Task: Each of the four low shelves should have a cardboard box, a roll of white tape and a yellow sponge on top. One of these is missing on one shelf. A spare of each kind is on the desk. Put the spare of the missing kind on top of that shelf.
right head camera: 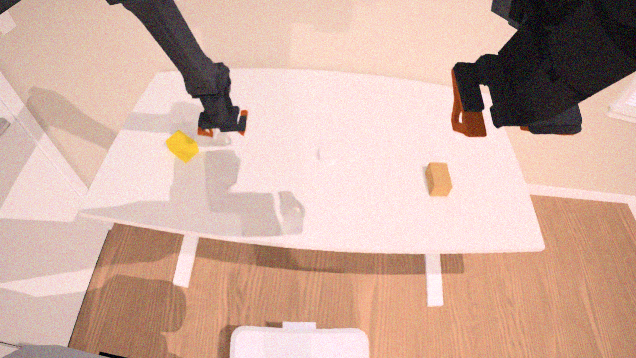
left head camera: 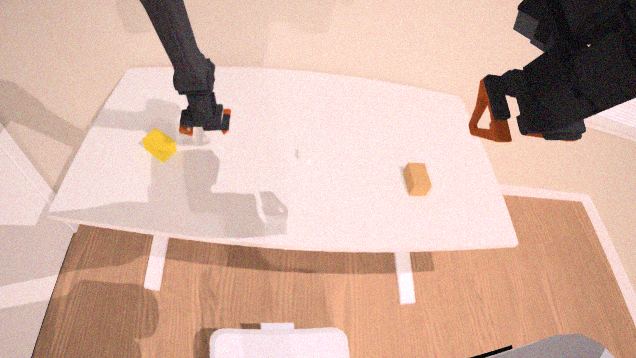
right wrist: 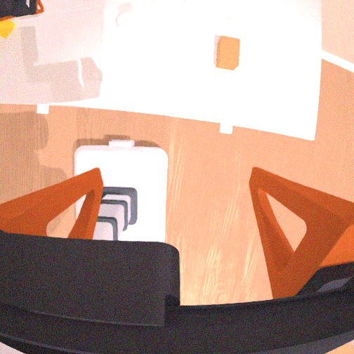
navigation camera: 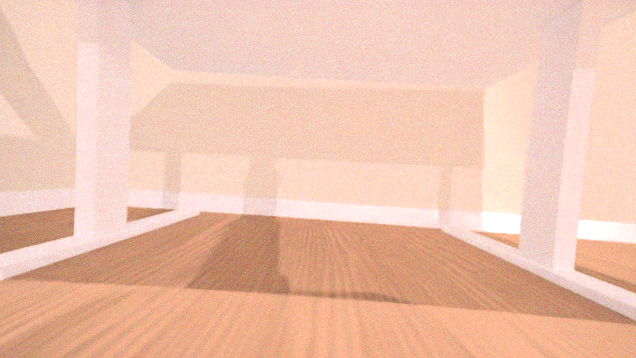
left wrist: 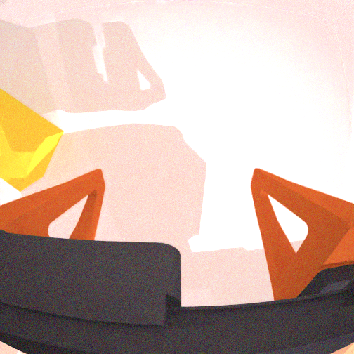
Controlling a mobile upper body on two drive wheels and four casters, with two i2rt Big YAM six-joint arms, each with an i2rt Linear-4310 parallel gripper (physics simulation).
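Places are measured from the left arm's base along level axes (x ahead, y right, z down), in millimetres.
Pixels of known places: left gripper, fingertip midpoint: (right head camera: 227, 134) (left head camera: 208, 133); right gripper, fingertip midpoint: (right head camera: 488, 124) (left head camera: 498, 130).
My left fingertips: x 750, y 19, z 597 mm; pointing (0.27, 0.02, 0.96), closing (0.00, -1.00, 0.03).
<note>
Behind a point stands the place of what it marks.
A yellow sponge (left head camera: 160, 145) {z 645, x 749, y -143 mm} (right head camera: 182, 146) {z 645, x 750, y -144 mm} (left wrist: 25, 145) (right wrist: 6, 28) lies on the left part of the white desk (left head camera: 350, 220) {z 690, x 528, y 414 mm} (right head camera: 370, 220) {z 690, x 529, y 421 mm} (right wrist: 280, 100). A small cardboard box (left head camera: 418, 179) {z 640, x 631, y 630 mm} (right head camera: 439, 179) {z 640, x 631, y 632 mm} (right wrist: 228, 52) stands on the right part. Between them, a faint white round shape, apparently the tape roll (right wrist: 124, 19), barely shows against the desk. My left gripper (left head camera: 206, 133) {z 597, x 750, y 19 mm} (right head camera: 224, 133) {z 597, x 750, y 19 mm} (left wrist: 177, 176) is open and empty above the desk, right of the sponge; the sponge is outside its fingers. My right gripper (right wrist: 175, 175) is open and empty, high by the desk's right edge. The low shelves cannot be made out.
The desk's white legs (navigation camera: 102, 140) {z 1125, x 852, y -324 mm} (navigation camera: 555, 150) {z 1078, x 771, y 867 mm} stand on both sides in the navigation view, with a wall behind. A white rounded housing (left head camera: 277, 345) {z 1150, x 253, y 219 mm} (right head camera: 300, 345) {z 1150, x 248, y 231 mm} (right wrist: 145, 160) is at the near side. A white surface (left head camera: 20, 185) {z 901, x 766, y -922 mm} borders the desk at the left.
</note>
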